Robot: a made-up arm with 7 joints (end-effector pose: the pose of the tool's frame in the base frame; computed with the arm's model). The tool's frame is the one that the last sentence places. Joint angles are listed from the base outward.
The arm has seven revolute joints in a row. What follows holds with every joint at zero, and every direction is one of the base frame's.
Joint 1 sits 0.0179 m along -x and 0.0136 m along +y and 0.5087 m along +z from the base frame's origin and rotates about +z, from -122.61 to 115.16 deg.
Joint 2 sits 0.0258 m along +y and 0.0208 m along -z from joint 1 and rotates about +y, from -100.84 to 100.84 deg.
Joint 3 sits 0.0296 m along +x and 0.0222 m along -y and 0.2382 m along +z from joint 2 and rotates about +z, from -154.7 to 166.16 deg.
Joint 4 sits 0.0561 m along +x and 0.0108 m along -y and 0.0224 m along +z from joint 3 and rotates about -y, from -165.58 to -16.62 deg.
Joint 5 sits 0.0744 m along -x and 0.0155 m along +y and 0.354 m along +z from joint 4 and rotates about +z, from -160.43 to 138.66 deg.
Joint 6 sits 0.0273 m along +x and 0.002 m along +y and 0.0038 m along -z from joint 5 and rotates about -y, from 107.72 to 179.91 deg.
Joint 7 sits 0.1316 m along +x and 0.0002 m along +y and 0.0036 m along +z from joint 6 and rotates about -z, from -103.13 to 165.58 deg.
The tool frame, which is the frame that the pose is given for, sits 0.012 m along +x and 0.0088 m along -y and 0.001 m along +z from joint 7; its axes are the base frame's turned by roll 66.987, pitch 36.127 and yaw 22.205 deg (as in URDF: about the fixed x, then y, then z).
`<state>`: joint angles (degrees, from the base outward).
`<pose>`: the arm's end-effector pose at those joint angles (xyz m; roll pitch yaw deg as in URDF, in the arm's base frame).
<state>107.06 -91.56 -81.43 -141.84 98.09 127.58 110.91</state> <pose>0.3278 0.1693 0.5326 -75.59 -31.83 137.26</pose>
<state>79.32 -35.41 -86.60 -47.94 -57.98 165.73 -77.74</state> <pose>0.1811 -0.2571 1.0705 -52.42 3.78 9.32</pose>
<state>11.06 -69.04 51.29 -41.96 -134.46 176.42 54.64</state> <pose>-0.5093 0.2037 0.8077 -134.57 6.54 127.66</pose>
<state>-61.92 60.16 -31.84 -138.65 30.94 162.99 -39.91</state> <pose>-0.1365 -0.3459 0.2006 58.70 69.17 -63.01</pose>
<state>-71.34 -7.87 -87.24 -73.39 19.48 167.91 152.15</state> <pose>-0.3755 -0.0602 1.0052 -145.47 42.41 178.83</pose>
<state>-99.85 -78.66 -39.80 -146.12 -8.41 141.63 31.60</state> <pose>-0.2941 -0.0202 0.8410 110.78 -22.95 -137.22</pose>
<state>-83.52 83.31 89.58 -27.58 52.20 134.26 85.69</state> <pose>0.2285 -0.6627 0.4877 -106.44 16.26 -12.71</pose>
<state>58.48 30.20 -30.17 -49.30 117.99 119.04 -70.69</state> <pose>0.4827 0.4079 0.8533 41.65 -69.95 120.11</pose>
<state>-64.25 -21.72 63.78 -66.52 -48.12 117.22 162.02</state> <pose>0.3438 0.2037 1.0454 154.16 -2.95 -100.81</pose>
